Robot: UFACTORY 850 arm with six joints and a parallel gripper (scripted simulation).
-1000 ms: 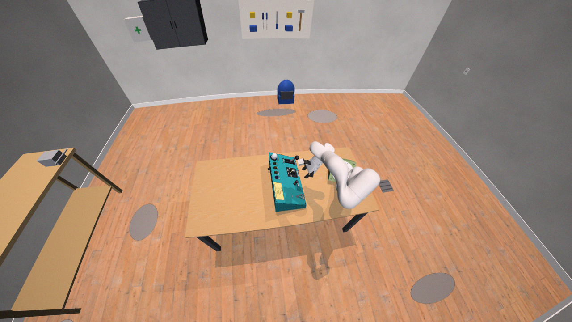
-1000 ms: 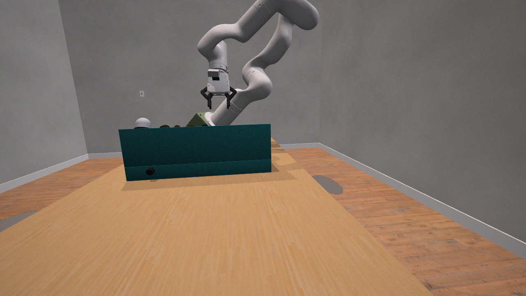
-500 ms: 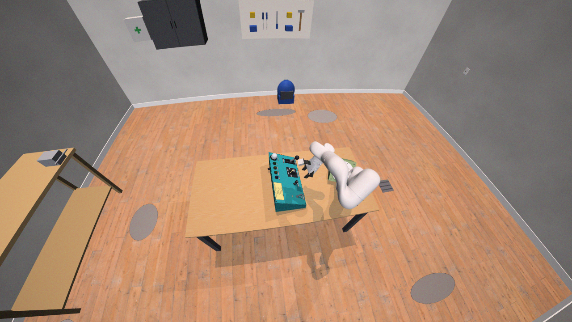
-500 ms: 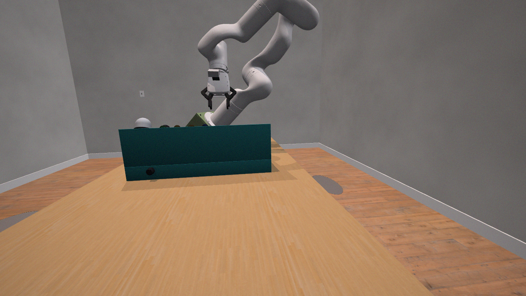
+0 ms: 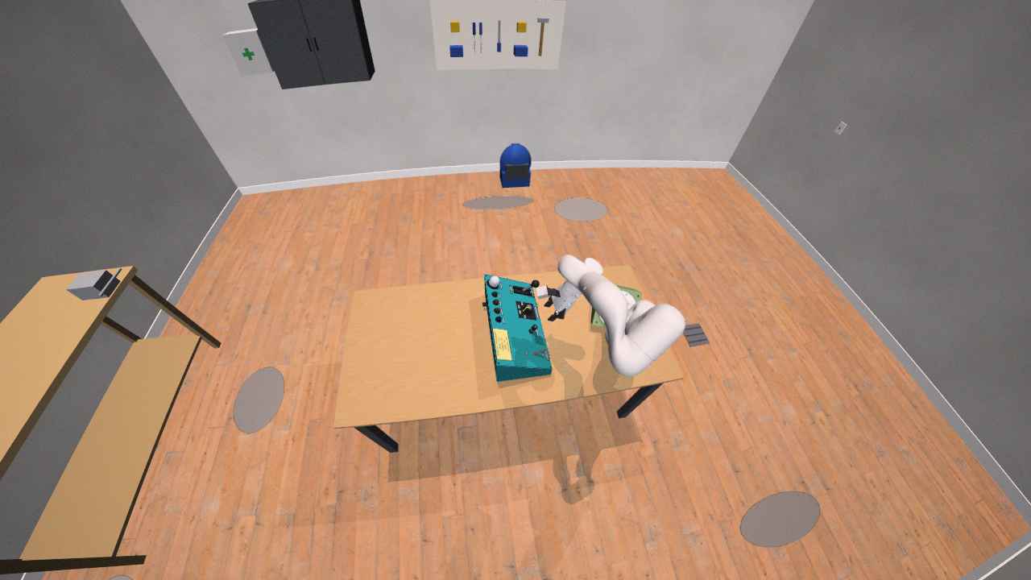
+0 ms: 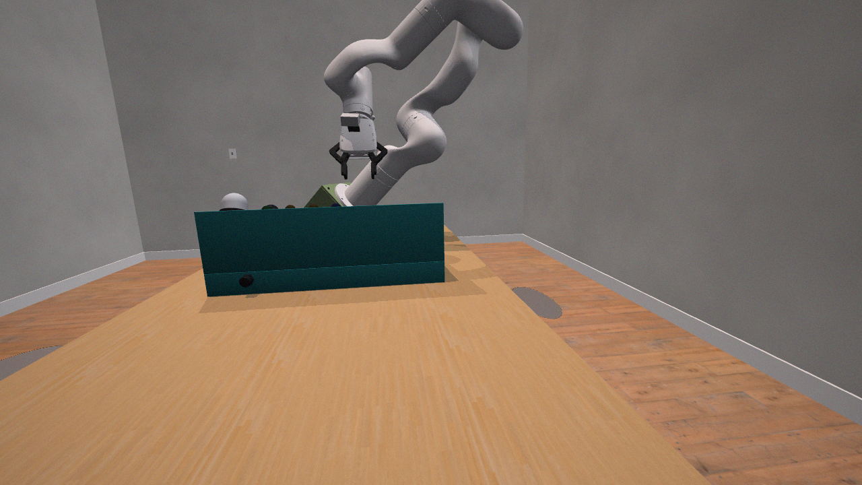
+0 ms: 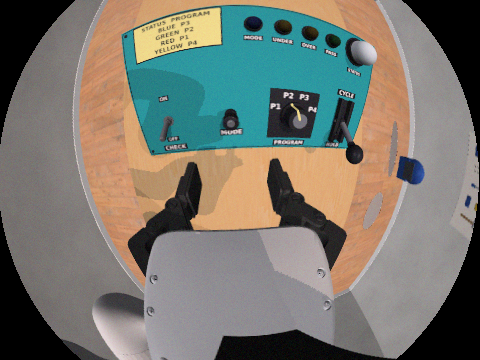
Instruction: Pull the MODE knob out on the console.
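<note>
My gripper is now 6 cm short of the black mode knob and 13 cm above it. Also, from my hand: program rotary selector (8 cm ahead, 11 cm to the right, 13 cm below); teal console (10 cm ahead, 6 cm to the right, 15 cm below); check toggle (6 cm ahead, 12 cm to the left, 14 cm below).
</note>
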